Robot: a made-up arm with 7 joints.
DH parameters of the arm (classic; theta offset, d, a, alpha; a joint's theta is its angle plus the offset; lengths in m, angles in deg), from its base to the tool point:
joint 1: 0 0.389 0 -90
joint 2: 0 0 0 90
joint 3: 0 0.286 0.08 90
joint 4: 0 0 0.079 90
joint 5: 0 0.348 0 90
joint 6: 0 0 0.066 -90
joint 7: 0 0.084 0 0
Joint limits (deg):
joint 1: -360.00..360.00
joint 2: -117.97..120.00
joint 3: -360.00..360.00
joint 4: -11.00..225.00
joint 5: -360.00..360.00
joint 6: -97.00..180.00
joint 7: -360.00..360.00
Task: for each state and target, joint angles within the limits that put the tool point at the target. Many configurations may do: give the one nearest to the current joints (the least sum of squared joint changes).
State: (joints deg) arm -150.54 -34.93 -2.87 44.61 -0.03 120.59 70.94
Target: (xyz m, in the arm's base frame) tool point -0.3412 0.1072 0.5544
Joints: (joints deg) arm -167.93 -18.28 -25.24 56.97 -6.39 109.11 70.94
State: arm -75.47 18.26 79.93 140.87 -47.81 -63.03 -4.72
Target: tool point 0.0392 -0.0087 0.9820
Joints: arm -74.97 7.48 81.04 164.93 -50.58 -91.46 -4.72
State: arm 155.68 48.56 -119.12 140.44 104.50 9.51 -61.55
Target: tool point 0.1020 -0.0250 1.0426
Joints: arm 145.10 35.06 -165.34 110.52 109.81 -13.37 -61.55
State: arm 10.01 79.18 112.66 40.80 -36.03 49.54 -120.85
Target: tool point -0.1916 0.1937 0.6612
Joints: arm 20.52 79.55 140.58 32.66 -34.89 46.79 -120.85
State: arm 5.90 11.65 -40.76 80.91 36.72 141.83 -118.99
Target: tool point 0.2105 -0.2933 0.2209
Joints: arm -17.17 49.98 -43.66 61.40 33.44 130.09 -118.99
